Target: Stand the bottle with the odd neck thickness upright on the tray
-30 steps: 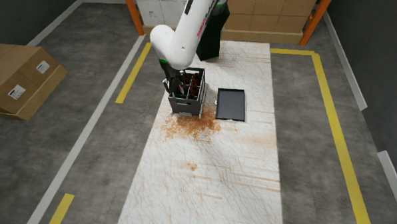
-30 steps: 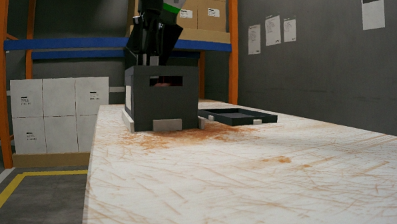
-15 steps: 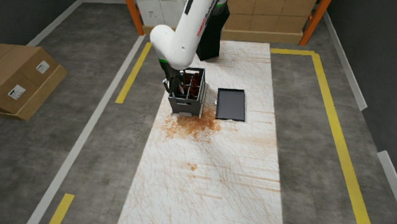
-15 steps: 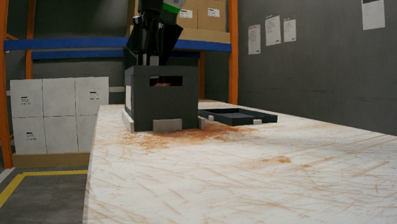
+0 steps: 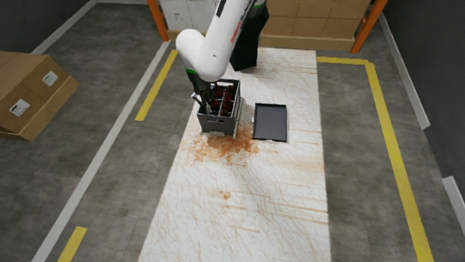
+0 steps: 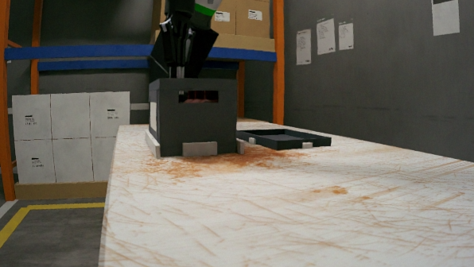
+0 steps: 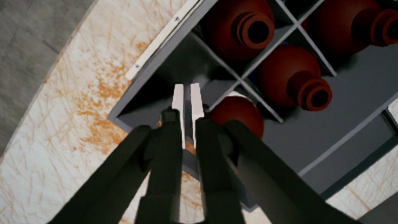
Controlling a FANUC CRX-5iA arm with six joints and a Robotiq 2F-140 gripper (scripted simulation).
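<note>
My hand is 9 cm past the grey crate, 3 cm to the right of it and 9 cm above it. Round my hand: dark tray: 11 cm behind, 32 cm to the left, 16 cm below.
</note>
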